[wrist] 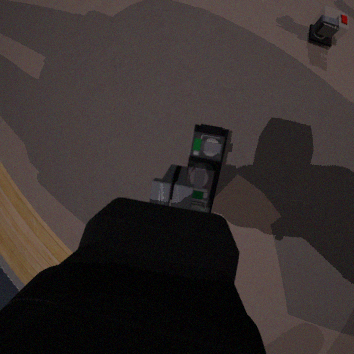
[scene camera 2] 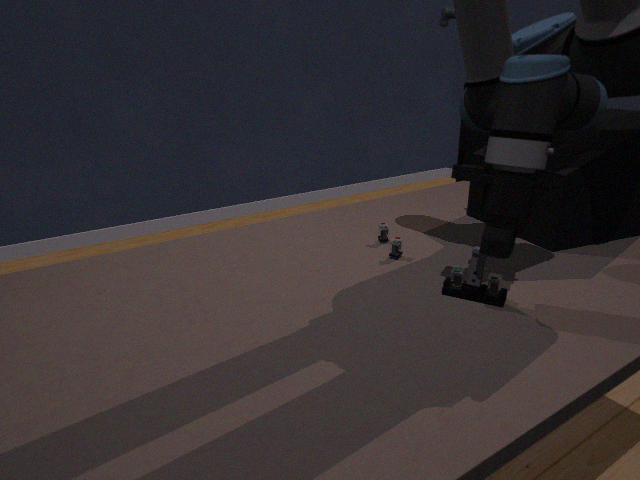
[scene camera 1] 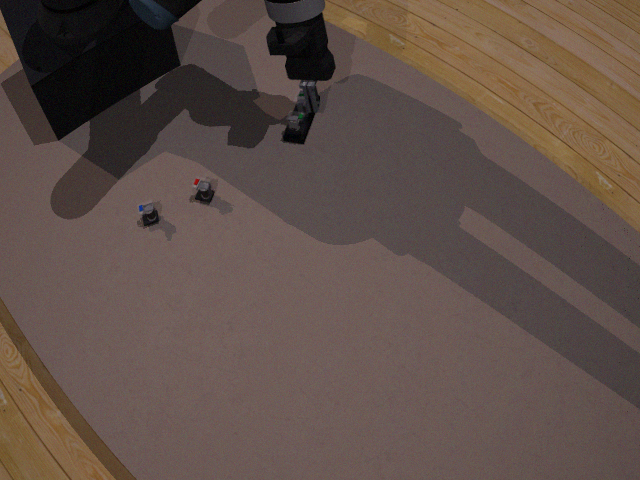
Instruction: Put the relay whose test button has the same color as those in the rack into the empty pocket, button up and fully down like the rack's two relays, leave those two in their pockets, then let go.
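Places are measured from the arm's base along level axes (x left, y back, z up), in centimetres.
Pixels of known places: gripper, between the fingertips: point(wrist: 177, 176) point(scene camera 2: 473, 284) point(scene camera 1: 314, 108); arm's base, origin of its link: point(scene camera 2: 552, 142) point(scene camera 1: 82, 6).
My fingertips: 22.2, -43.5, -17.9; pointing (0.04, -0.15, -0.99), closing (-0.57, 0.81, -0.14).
Observation:
For each thing: its top centre in the pictures, then the offset to it from my fingertips, as dx, dy, dz. "*": a spot on its surface instead. Level surfaces: height alone.
- dark rack, centre of its top: point(wrist: 201, 177) point(scene camera 1: 301, 111) point(scene camera 2: 474, 285) -1.4, +1.7, -1.2
- relay with a green button, centre of its top: point(wrist: 206, 145) point(scene camera 1: 295, 115) point(scene camera 2: 458, 268) -4.0, -0.1, +1.4
- green-button relay, centre of its top: point(wrist: 192, 215) point(scene camera 2: 495, 275) +1.2, +3.5, +1.4
- relay top, a spot on its surface: point(wrist: 199, 176) * -1.9, +1.3, +2.4
- relay with a red button, centre of its top: point(wrist: 337, 15) point(scene camera 1: 200, 182) point(scene camera 2: 396, 238) -23.1, -0.1, +0.9
- blue button, centre of its top: point(scene camera 1: 145, 206) point(scene camera 2: 383, 224) -32.6, +2.9, +0.9
- mat, height of its surface: dz -3.5
My gripper point(scene camera 1: 309, 107) point(scene camera 2: 478, 281) point(wrist: 177, 176) has its fingers close together, shut and empty, down beside the middle of the dark rack point(scene camera 1: 294, 139) point(scene camera 2: 474, 298). A relay with a green button point(scene camera 1: 293, 121) point(scene camera 2: 457, 279) point(wrist: 211, 147) stands upright at one end of the rack. Another green-button relay point(scene camera 2: 493, 285) stands at the other end, largely hidden in the wrist view. Between them, a relay top point(wrist: 199, 176) shows close to the fingers. A green patch below it in the wrist view seems to be its button, turned differently from the end relay's. Its seating depth is unclear.
A relay with a red button point(scene camera 1: 204, 190) point(scene camera 2: 395, 248) point(wrist: 326, 27) and one with a blue button point(scene camera 1: 149, 213) point(scene camera 2: 383, 233) stand apart on the mat point(scene camera 1: 310, 361). The black robot pedestal point(scene camera 1: 113, 87) stands behind the rack. Arm shadows cross the mat.

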